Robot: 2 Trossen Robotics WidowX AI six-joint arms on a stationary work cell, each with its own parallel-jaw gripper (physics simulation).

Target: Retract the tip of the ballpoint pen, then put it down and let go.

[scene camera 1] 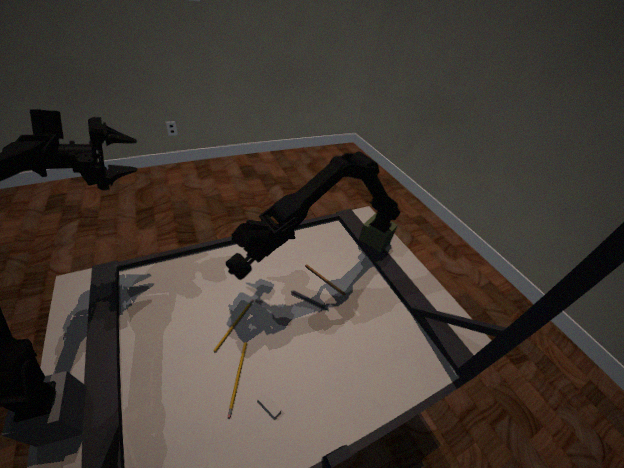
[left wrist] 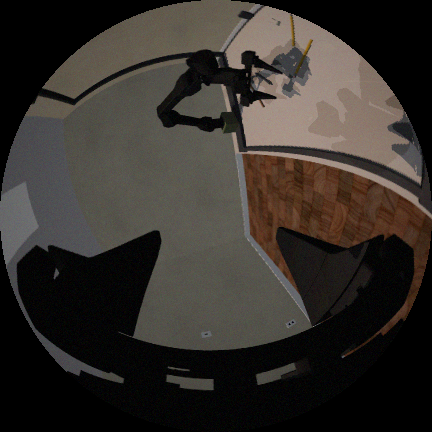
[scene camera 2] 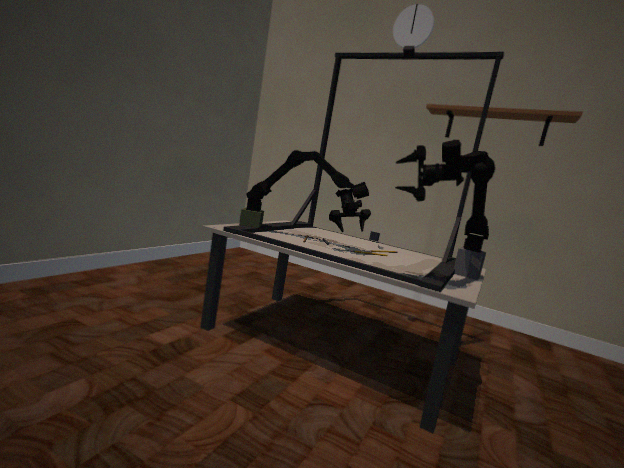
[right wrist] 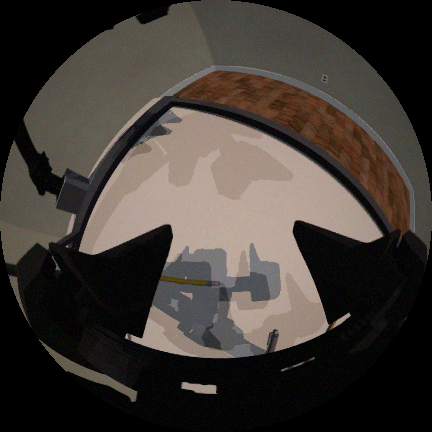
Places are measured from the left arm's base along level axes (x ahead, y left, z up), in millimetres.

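Pixels of known places: left gripper, fingertip midpoint: (scene camera 1: 137,155) (left wrist: 219,235) (scene camera 2: 395,175); right gripper, fingertip midpoint: (left wrist: 279,85) (scene camera 2: 352,231) (right wrist: 234,228); left arm's base, origin of the base link: (scene camera 1: 35,401) (scene camera 2: 472,250) (right wrist: 60,186); right arm's base, origin of the base link: (scene camera 1: 380,224) (left wrist: 221,122) (scene camera 2: 253,210).
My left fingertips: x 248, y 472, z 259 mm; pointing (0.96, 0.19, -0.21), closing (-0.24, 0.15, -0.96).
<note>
Ahead of a thing's pixels: the offset from my left fingertips to its top centre. Level surfaces: height alone.
The grey ballpoint pen @(412 mm ahead, 333 mm right, 362 mm down) (scene camera 1: 308,299) lies on the white table top right of the middle in scene camera 1. One end of the pen (right wrist: 273,341) shows low in the right wrist view, past the gripper body; whether its tip is out cannot be told. My right gripper (scene camera 2: 352,230) (left wrist: 278,85) (right wrist: 234,228) is open and empty, pointing down above the table, to the left of the pen in scene camera 1. My left gripper (scene camera 1: 135,155) (scene camera 2: 396,175) (left wrist: 219,235) is open and empty, held high and level at the left in scene camera 1, far from the pen.
Two yellow pencils @(173 mm ahead, 345 mm right, 367 mm down) (scene camera 1: 232,327) @(151 mm ahead, 497 mm right, 367 mm down) (scene camera 1: 237,378) lie left of the pen. A brown stick @(493 mm ahead, 270 mm right, 367 mm down) (scene camera 1: 325,279) lies just behind it. A small hex key @(209 mm ahead, 587 mm right, 362 mm down) (scene camera 1: 268,409) is near the front. Dark frame bars (scene camera 1: 103,322) border the table top @(374 mm down) (scene camera 1: 352,362), with an upright post (scene camera 1: 544,307) at the right.
</note>
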